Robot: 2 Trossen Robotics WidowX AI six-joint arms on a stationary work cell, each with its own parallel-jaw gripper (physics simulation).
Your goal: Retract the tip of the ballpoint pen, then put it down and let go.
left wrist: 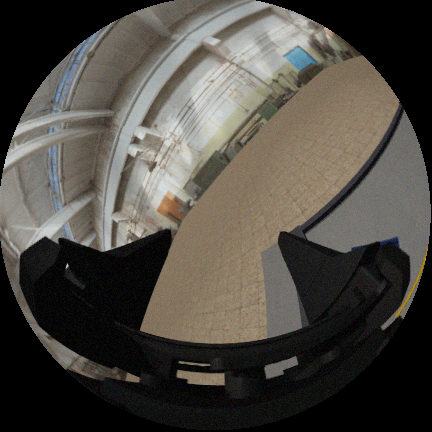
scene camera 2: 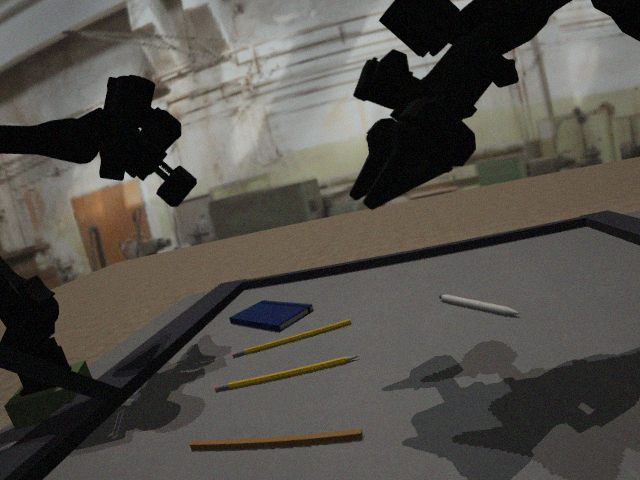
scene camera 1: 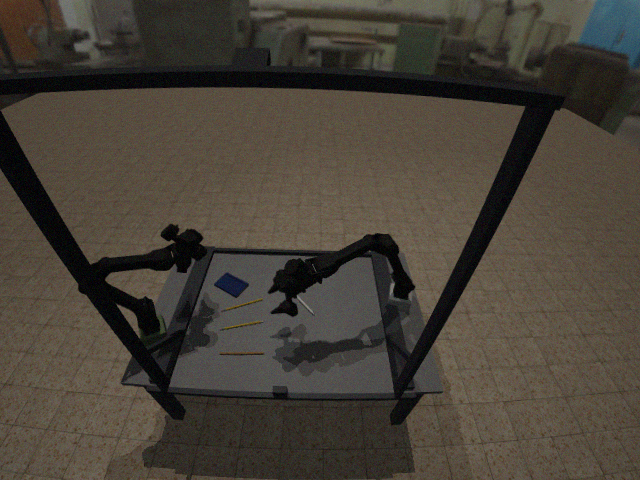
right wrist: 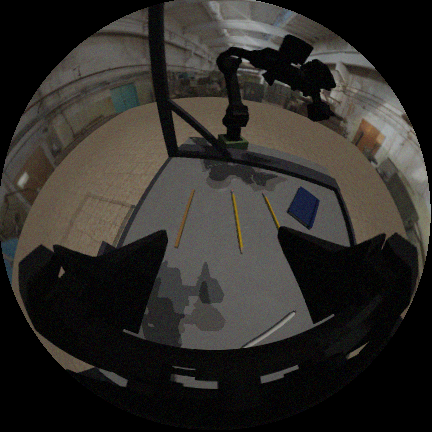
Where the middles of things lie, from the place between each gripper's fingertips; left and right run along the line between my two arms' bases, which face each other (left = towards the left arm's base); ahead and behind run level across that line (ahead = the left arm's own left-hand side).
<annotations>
My left gripper is now 4 cm past the blue notebook [scene camera 2: 270, 315], 14 cm to the left of it and 32 cm above it. The rest, counted from my left hand: green object [scene camera 2: 32, 409] (26 cm behind, 18 cm to the left, 30 cm below).
The blue notebook lies 28 cm ahead of my right hand, 19 cm below it and 17 cm to the left of it. Also, from my right hand: green object (50 cm to the left, 18 cm below, 6 cm ahead).
</annotations>
